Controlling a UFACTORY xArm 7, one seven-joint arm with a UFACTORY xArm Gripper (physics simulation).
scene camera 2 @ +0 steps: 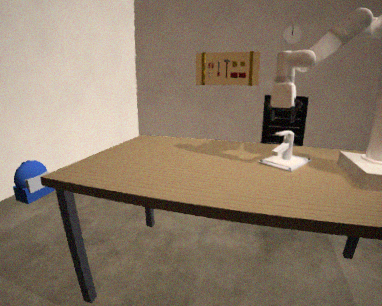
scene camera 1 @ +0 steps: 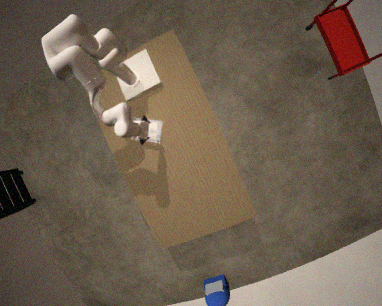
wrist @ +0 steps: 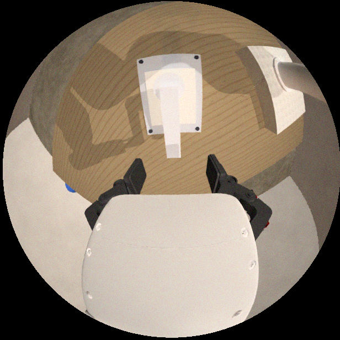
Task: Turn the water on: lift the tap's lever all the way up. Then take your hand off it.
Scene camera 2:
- my gripper: 281,121
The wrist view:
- my gripper: 174,165
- lever: 168,87
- square base plate: 158,62
